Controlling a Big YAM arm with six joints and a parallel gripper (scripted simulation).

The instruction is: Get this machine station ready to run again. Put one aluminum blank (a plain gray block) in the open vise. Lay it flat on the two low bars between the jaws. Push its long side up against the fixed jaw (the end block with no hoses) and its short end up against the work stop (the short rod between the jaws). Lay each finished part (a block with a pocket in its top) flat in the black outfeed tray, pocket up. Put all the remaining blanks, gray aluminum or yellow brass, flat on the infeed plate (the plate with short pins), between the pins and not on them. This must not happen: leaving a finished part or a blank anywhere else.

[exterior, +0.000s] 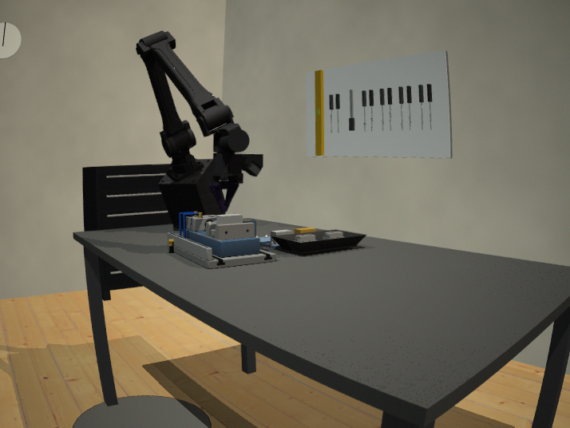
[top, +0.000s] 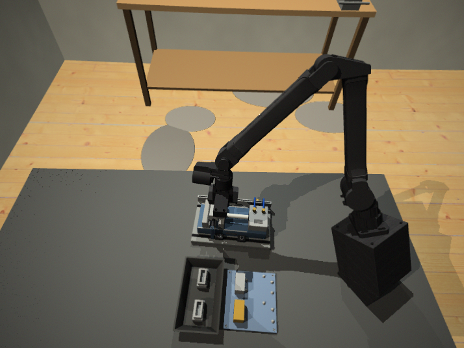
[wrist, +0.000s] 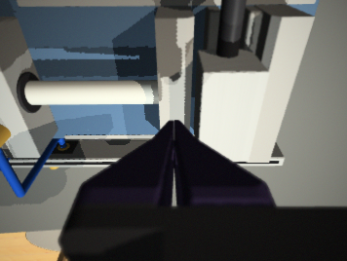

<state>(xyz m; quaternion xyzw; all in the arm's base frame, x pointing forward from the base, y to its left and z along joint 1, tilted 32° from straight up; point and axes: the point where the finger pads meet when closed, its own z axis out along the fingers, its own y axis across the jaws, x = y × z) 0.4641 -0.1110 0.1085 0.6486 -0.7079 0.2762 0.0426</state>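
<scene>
Right now the gray aluminum blank is 30 mm ahead of my hand and 30 mm below it. The rest, counted from my hand: moving jaw: 50 mm below; then fixed jaw: 60 mm ahead, 10 mm to the right, 50 mm below; then work stop rod: 40 mm ahead, 40 mm to the left, 40 mm below.
</scene>
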